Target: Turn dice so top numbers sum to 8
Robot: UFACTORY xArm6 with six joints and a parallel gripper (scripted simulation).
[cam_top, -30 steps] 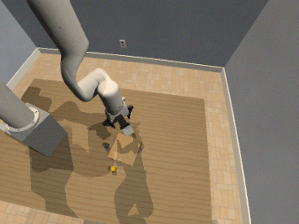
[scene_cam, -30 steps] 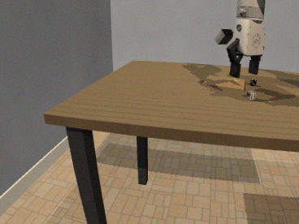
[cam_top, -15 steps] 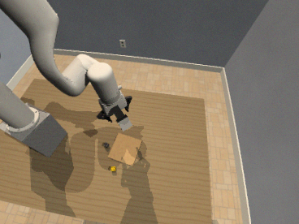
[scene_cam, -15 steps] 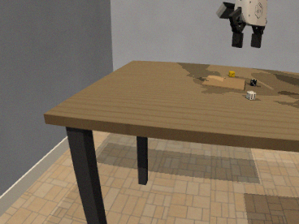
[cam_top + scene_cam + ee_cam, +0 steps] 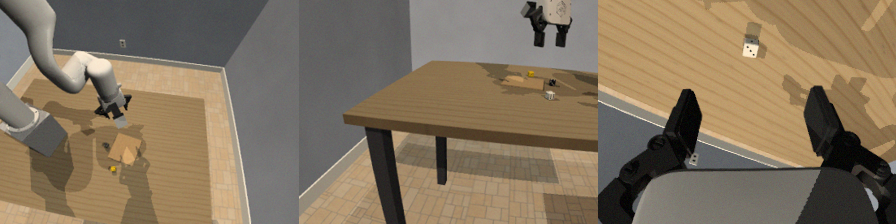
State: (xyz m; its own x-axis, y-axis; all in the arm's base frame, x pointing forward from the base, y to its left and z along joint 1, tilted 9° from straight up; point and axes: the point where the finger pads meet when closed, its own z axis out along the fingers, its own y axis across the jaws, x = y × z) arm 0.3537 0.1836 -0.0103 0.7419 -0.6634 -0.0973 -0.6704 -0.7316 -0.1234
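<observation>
The white die is 15 cm below my hand, 2 cm to the left of it and 2 cm behind it. From my hand the other things lie so: black die: 15 cm below, 14 cm to the right, 3 cm behind; then tan mat: 15 cm below, 13 cm to the right, 7 cm ahead; then yellow die: 24 cm to the right, 15 cm below, 5 cm ahead.
</observation>
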